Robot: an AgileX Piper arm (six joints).
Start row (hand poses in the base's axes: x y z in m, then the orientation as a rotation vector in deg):
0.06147 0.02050 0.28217 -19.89 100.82 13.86
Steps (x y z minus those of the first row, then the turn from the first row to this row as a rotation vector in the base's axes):
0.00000 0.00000 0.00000 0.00 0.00 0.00
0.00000 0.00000 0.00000 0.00 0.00 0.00
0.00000 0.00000 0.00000 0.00 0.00 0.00
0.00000 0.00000 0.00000 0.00 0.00 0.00
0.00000 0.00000 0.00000 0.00 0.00 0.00
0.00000 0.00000 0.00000 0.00 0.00 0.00
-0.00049 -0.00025 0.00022 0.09 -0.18 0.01
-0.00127 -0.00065 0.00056 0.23 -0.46 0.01
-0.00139 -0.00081 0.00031 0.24 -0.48 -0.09
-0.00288 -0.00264 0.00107 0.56 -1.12 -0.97
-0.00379 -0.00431 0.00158 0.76 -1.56 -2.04
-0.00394 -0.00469 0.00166 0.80 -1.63 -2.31
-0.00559 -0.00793 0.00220 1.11 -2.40 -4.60
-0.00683 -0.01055 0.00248 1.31 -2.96 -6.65
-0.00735 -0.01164 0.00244 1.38 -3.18 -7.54
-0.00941 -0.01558 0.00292 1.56 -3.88 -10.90
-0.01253 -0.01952 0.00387 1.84 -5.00 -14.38
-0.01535 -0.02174 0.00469 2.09 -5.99 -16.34
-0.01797 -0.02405 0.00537 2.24 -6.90 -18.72
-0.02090 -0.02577 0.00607 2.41 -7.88 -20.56
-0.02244 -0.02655 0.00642 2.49 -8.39 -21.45
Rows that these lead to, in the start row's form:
0.06147 0.02050 0.28217 -19.89 100.82 13.86
0.06147 0.02050 0.28217 -19.89 100.82 13.86
0.06147 0.02050 0.28217 -19.89 100.82 13.86
0.06147 0.02050 0.28217 -19.89 100.82 13.86
0.06147 0.02050 0.28217 -19.89 100.82 13.86
0.06147 0.02050 0.28217 -19.89 100.82 13.86
0.06098 0.02025 0.28239 -19.85 100.63 13.91
0.06020 0.01985 0.28273 -19.76 100.33 13.97
0.06008 0.01969 0.28248 -19.67 100.32 13.90
0.05859 0.01786 0.28324 -18.70 99.75 13.42
0.05768 0.01619 0.28375 -17.64 99.42 12.74
0.05753 0.01581 0.28383 -17.38 99.37 12.56
0.05588 0.01257 0.28437 -15.19 98.83 11.04
0.05464 0.00995 0.28465 -13.29 98.45 9.64
0.05412 0.00886 0.28461 -12.47 98.31 9.03
0.05206 0.00492 0.28509 -9.44 97.87 6.66
0.04894 0.00098 0.28604 -6.29 96.94 4.22
0.04612 -0.00124 0.28686 -4.49 96.02 2.87
0.04350 -0.00355 0.28754 -2.39 95.19 1.15
0.04057 -0.00527 0.28824 -0.77 94.25 -0.17
0.03903 -0.00605 0.28859 0.01 93.75 -0.82

